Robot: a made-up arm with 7 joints.
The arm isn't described. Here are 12 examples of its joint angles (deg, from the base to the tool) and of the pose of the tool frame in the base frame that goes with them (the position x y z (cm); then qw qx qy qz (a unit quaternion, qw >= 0)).
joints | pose
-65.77 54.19 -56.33 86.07 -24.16 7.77 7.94 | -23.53 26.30 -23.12 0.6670 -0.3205 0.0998 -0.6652
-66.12 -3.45 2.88 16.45 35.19 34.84 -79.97 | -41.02 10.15 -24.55 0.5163 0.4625 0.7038 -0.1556
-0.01 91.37 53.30 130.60 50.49 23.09 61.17 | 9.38 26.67 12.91 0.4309 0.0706 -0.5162 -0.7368
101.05 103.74 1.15 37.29 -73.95 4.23 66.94 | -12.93 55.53 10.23 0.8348 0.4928 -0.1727 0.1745
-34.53 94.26 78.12 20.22 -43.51 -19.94 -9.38 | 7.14 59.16 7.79 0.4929 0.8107 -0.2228 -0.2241
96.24 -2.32 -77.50 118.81 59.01 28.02 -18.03 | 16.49 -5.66 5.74 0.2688 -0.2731 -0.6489 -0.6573
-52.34 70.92 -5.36 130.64 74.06 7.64 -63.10 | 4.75 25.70 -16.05 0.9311 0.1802 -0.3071 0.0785
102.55 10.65 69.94 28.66 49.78 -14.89 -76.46 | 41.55 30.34 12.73 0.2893 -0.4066 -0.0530 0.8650
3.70 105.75 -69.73 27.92 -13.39 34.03 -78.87 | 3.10 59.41 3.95 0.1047 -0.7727 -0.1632 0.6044
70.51 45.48 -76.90 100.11 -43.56 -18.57 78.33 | 30.77 15.99 -6.00 0.1337 0.2494 0.0137 -0.9590
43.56 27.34 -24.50 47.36 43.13 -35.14 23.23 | 37.54 26.27 -19.41 0.4803 -0.1073 -0.8633 -0.1114
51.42 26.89 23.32 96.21 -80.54 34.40 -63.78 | 26.64 31.49 2.87 0.1059 -0.8783 0.2745 -0.3768
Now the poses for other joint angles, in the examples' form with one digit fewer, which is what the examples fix.
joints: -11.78 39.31 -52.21 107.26 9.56 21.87 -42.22
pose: 6.4 14.3 -28.5 0.804 0.134 -0.501 -0.291
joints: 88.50 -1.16 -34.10 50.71 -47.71 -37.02 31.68
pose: 40.9 2.9 12.2 0.013 0.303 -0.635 -0.710
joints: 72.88 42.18 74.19 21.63 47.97 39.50 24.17
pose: 29.1 49.6 -6.8 0.162 -0.541 -0.692 0.450
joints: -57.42 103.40 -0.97 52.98 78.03 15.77 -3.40
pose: 16.5 51.8 -9.0 0.904 0.403 -0.133 -0.058
